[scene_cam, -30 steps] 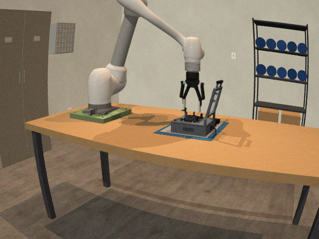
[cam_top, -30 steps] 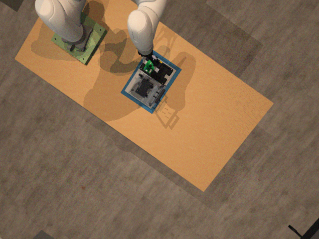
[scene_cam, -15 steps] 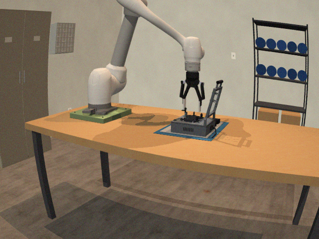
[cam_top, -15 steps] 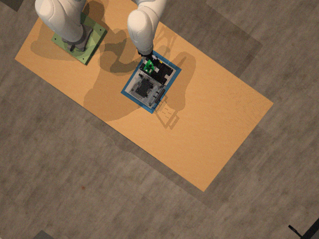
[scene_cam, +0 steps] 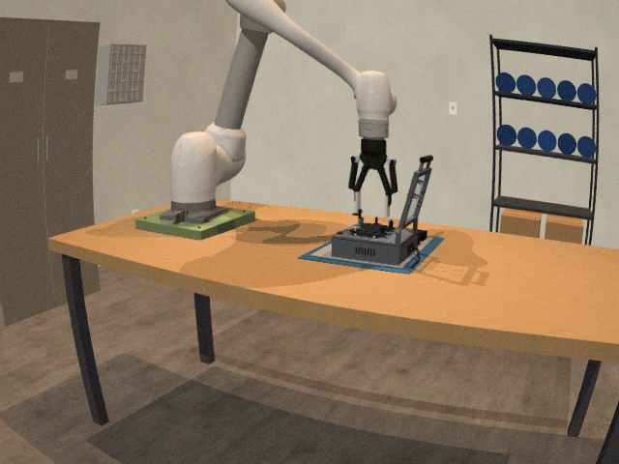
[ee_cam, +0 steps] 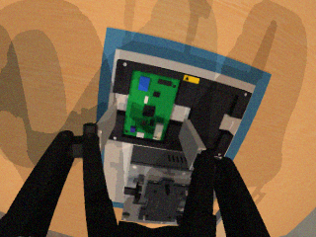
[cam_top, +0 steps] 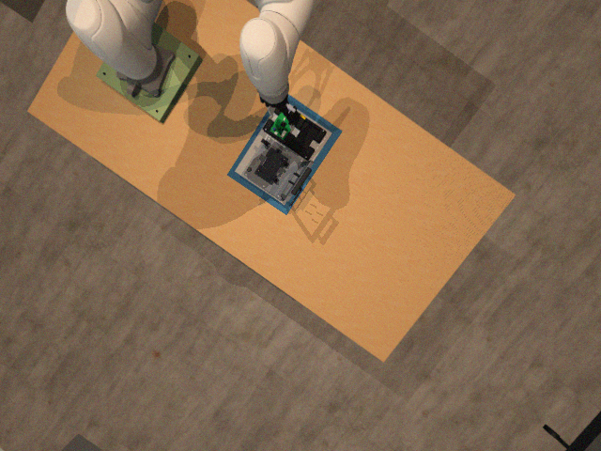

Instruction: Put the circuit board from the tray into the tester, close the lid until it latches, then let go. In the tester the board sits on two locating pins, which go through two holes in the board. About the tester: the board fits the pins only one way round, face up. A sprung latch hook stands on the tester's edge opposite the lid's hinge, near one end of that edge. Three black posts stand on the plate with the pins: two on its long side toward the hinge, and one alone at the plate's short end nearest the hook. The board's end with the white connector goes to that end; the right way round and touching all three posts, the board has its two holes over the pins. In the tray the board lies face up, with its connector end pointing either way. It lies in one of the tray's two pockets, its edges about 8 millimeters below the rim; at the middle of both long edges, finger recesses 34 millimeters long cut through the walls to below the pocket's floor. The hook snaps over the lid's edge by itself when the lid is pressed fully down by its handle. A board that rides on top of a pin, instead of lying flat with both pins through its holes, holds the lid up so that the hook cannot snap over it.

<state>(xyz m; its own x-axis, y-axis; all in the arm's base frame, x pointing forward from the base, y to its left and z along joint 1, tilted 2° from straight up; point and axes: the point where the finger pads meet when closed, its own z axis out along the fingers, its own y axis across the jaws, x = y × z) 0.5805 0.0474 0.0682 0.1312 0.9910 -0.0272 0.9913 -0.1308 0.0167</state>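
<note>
The green circuit board is 7 cm below my hand. Also, from my hand: lid (16 cm ahead, 19 cm to the right, 9 cm above); latch hook (2 cm behind, 11 cm to the right, 1 cm below); grey tester (7 cm ahead, 14 cm to the right, 2 cm above).
</note>
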